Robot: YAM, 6 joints.
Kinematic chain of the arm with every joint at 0, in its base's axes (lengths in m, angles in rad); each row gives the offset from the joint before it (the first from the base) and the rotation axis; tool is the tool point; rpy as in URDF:
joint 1: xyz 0 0 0.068 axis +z
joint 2: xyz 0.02 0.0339 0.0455 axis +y
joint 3: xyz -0.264 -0.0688 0 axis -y
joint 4: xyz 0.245 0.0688 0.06 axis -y
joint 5: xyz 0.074 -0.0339 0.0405 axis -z
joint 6: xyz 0.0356 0 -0.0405 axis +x
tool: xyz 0 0 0 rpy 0 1.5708 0
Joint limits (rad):
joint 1: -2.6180..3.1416
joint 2: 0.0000..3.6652
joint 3: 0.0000..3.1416
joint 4: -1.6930..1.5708
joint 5: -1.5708..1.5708
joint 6: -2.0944..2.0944
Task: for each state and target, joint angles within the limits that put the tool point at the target. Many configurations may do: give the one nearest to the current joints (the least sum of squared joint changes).
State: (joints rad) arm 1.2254 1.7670 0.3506 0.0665 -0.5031 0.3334
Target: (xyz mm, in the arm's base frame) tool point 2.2 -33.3 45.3
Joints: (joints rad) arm 1.6696 2.4909 0.0000 -0.3547 -0.0308 0.3334
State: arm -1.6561 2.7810 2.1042 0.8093 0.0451 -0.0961
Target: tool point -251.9 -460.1 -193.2
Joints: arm -2.0674 3.3370 2.1589 0.6830 0.0641 -0.0961
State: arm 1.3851 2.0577 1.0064 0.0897 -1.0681 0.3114
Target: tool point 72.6 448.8 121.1
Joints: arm 1.3439 2.2045 1.3419 0.1865 -1.0150 0.3114
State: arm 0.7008 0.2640 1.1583 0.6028 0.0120 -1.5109
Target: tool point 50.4 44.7 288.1
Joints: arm 0.7250 0.0000 0.1633 0.5976 -0.0010 -1.5109
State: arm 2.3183 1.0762 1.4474 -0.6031 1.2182 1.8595
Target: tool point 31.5 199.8 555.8
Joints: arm 1.5800 1.2511 1.8051 -0.4178 1.2121 1.8595
